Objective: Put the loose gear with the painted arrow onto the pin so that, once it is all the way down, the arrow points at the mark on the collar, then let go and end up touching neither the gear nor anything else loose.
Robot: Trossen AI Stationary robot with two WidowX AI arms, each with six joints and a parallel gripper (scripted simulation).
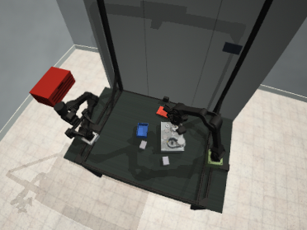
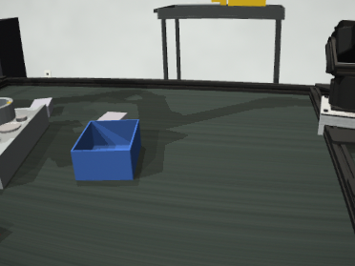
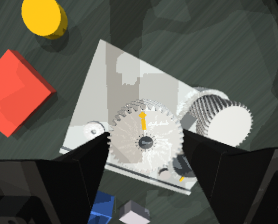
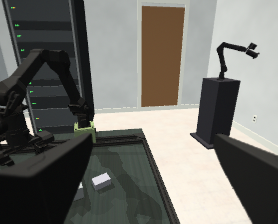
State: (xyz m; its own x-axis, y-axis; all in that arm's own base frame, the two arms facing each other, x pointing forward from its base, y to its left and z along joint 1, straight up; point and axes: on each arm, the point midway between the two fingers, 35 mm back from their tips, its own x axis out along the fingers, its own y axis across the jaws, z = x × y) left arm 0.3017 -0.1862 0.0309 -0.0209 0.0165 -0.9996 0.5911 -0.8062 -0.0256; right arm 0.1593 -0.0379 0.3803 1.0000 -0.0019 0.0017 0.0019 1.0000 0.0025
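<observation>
Right now the yellow mark is 100 mm ahead of my left hand, 40 mm to the right of it and 70 mm below it. Also, from my left hand: red block (180 mm behind, 100 mm to the right, 130 mm below); yellow disc (180 mm behind, 30 mm to the left, 130 mm below); fixed gear (90 mm ahead, 60 mm to the left, 90 mm below).
</observation>
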